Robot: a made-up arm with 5 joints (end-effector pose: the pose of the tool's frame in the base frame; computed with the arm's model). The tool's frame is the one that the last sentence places.
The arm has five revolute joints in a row. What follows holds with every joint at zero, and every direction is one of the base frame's.
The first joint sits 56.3 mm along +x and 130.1 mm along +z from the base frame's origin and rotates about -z.
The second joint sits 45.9 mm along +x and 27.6 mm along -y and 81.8 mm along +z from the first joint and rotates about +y.
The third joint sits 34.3 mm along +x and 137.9 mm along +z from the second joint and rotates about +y.
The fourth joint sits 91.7 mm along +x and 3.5 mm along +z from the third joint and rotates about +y.
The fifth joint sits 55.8 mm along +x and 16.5 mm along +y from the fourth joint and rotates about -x.
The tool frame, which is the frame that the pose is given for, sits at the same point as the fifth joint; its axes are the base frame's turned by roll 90, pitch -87.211 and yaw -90 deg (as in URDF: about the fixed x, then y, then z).
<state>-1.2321 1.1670 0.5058 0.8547 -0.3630</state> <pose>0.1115 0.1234 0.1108 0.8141 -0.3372 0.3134 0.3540</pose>
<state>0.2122 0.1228 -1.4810 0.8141 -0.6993</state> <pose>0.2109 -0.0447 0.4638 0.4356 0.2306 -0.8400 -0.2268</pose>
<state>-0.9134 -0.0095 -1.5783 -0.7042 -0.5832</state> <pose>0.0877 0.0225 0.4837 0.3493 -0.6531 0.6700 0.0495</pose>
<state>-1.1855 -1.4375 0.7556 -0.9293 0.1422</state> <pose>0.0593 -0.0222 0.3805 0.0162 -0.5192 0.8544 0.0121</pose>
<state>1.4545 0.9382 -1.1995 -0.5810 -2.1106</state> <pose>0.0803 -0.3015 0.3345 0.0833 -0.3225 0.8770 0.3464</pose>
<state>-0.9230 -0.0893 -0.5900 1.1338 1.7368</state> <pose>0.1780 0.1425 0.3881 0.2224 -0.1977 -0.4913 0.8186</pose>
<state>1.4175 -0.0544 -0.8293 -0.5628 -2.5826</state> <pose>0.0659 -0.1351 0.4799 0.0272 -0.5692 0.8198 0.0558</pose>
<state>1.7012 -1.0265 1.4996 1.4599 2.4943</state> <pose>0.0441 -0.0076 0.2218 0.9163 0.1578 -0.0868 0.3577</pose>
